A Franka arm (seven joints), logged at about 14 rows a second.
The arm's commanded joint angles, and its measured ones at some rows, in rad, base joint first. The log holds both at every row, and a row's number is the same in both.
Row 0, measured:
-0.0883, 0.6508, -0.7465, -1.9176, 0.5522, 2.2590, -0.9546
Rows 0 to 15, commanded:
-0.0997, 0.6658, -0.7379, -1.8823, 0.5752, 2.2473, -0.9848
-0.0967, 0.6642, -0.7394, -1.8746, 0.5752, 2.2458, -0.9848
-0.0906, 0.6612, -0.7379, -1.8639, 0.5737, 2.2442, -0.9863
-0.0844, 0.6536, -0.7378, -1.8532, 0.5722, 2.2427, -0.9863
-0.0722, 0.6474, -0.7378, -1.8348, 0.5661, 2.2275, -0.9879
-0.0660, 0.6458, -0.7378, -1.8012, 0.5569, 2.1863, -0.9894
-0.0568, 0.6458, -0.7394, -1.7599, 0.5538, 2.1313, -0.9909
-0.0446, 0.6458, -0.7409, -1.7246, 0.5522, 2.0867, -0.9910
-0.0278, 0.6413, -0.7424, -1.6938, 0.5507, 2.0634, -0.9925
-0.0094, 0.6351, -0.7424, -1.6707, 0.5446, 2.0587, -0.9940
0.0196, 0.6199, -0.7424, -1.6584, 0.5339, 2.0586, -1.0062
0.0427, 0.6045, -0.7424, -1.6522, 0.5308, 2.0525, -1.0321
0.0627, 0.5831, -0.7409, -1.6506, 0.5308, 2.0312, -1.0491
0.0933, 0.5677, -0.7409, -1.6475, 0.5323, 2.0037, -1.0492
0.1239, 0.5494, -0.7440, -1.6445, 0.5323, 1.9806, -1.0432
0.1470, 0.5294, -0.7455, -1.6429, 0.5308, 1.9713, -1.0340
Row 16, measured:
0.1066, 0.5848, -0.7349, -1.6340, 0.5465, 2.0098, -1.0223
